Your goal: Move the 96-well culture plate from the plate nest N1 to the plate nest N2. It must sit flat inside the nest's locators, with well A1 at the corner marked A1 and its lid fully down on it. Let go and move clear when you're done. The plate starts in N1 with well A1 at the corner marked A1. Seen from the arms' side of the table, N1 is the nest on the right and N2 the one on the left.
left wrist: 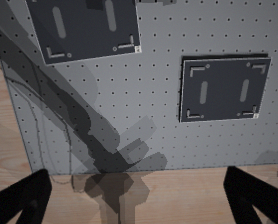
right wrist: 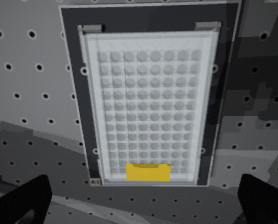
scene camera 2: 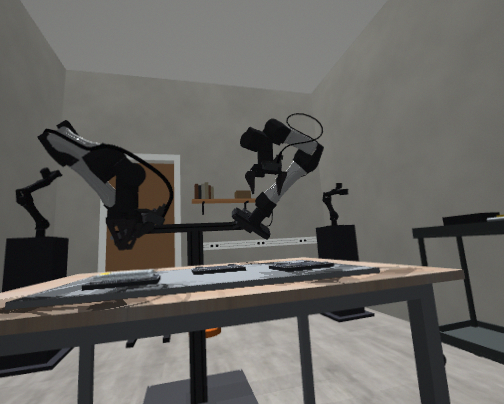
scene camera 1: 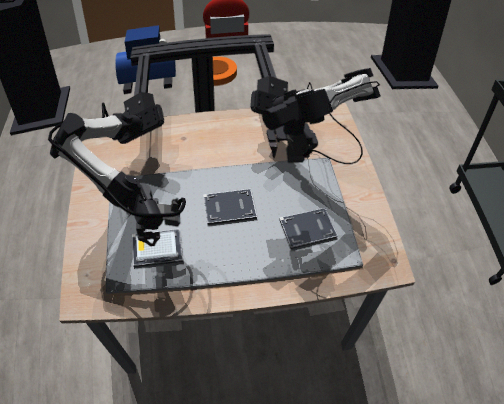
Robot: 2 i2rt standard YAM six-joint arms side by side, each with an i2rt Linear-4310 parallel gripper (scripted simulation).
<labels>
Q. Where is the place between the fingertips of my right gripper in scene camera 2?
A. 125, 249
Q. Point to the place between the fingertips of my left gripper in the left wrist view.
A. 138, 176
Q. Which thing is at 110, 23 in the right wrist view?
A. A nest N1.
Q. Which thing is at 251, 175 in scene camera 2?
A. My left gripper.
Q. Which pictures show my left gripper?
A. The left wrist view, scene camera 2 and scene camera 1 only.
</labels>
